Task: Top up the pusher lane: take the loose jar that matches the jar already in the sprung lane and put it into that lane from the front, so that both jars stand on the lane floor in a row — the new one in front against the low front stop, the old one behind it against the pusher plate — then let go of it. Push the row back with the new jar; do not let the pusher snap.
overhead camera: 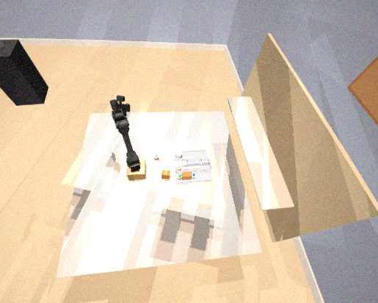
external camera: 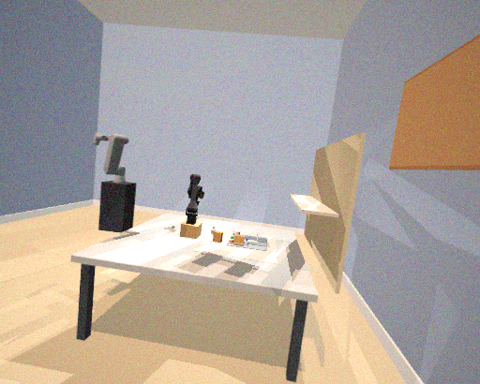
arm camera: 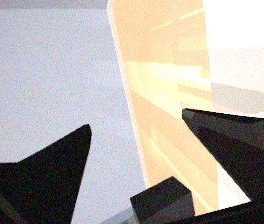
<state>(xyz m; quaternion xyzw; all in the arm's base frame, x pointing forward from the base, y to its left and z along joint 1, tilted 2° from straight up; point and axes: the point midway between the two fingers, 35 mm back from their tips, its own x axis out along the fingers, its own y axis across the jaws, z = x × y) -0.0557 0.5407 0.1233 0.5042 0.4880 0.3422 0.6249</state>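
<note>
My gripper tip is 260 mm short of the brown block, 630 mm to the left of it and 190 mm above it.
</note>
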